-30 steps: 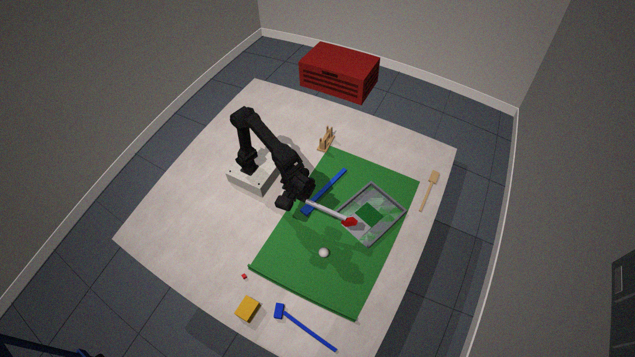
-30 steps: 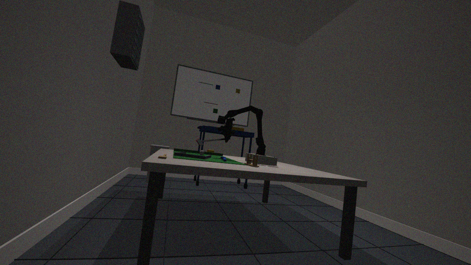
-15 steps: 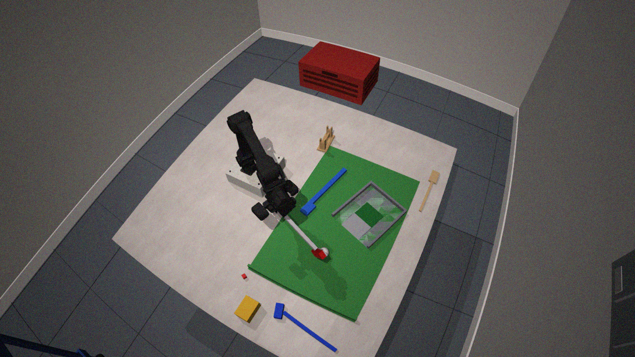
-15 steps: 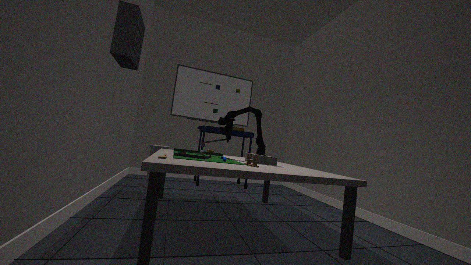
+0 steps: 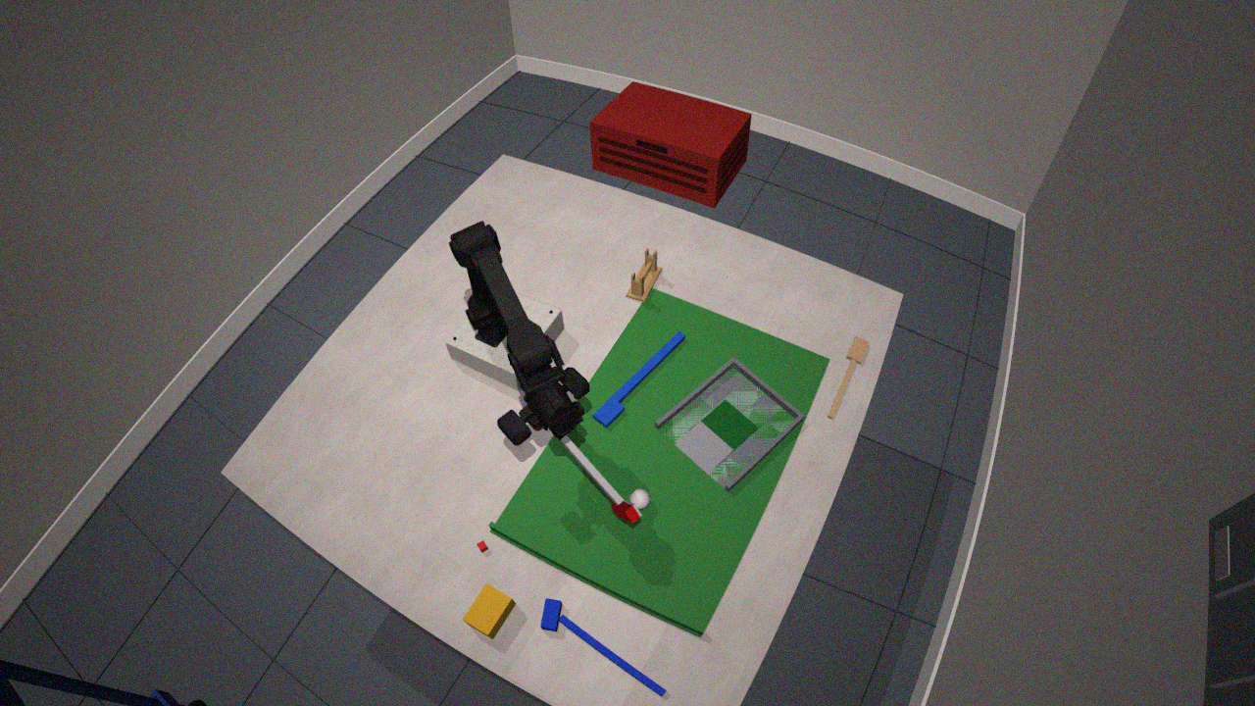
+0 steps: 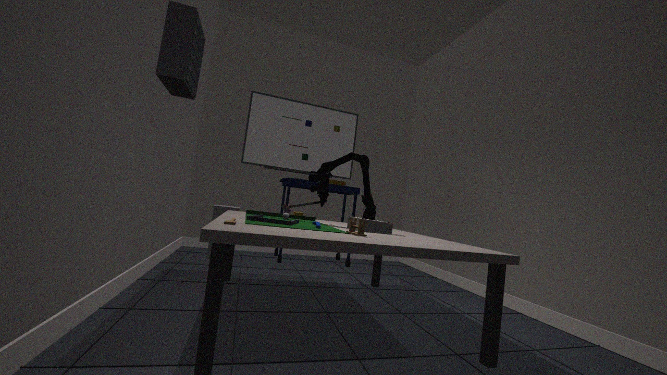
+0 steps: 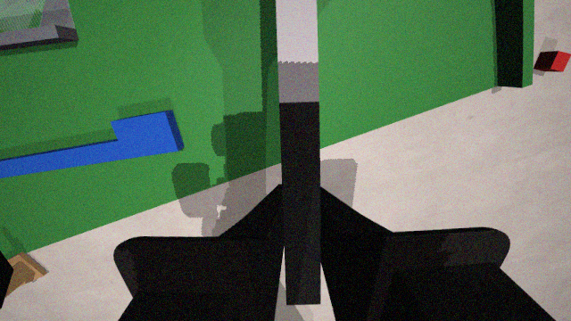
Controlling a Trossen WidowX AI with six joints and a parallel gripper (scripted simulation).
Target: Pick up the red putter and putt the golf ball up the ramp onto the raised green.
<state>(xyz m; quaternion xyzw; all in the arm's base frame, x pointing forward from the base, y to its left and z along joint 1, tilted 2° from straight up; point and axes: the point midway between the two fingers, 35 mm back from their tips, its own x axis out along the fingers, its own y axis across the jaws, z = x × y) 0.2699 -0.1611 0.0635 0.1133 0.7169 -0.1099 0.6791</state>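
The red putter is 11 cm ahead of my gripper tip, 3 cm to the right of it and 1 cm below it. Also, from my gripper tip: green mat (21 cm ahead, 14 cm to the left, 11 cm below); then white golf ball (22 cm ahead, 2 cm to the right, 9 cm below); then red cube (1 cm behind, 27 cm to the right, 10 cm below).
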